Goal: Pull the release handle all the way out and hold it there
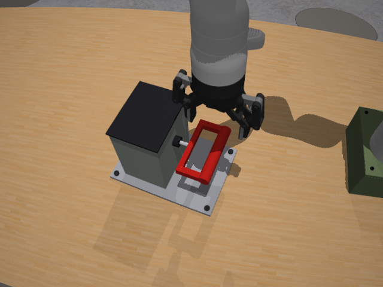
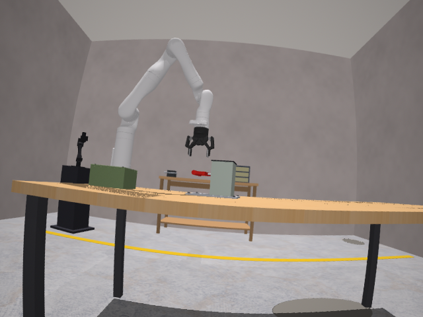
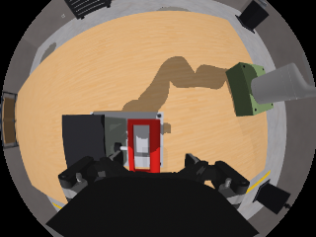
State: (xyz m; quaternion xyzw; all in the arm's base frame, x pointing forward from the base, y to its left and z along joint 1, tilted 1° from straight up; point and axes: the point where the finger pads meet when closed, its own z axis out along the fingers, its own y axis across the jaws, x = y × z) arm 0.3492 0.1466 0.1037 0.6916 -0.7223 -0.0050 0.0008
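Now: hand 50 mm short of the release handle and 90 mm above it. From my hand the other things lie so: grey baseplate: 90 mm ahead, 190 mm below.
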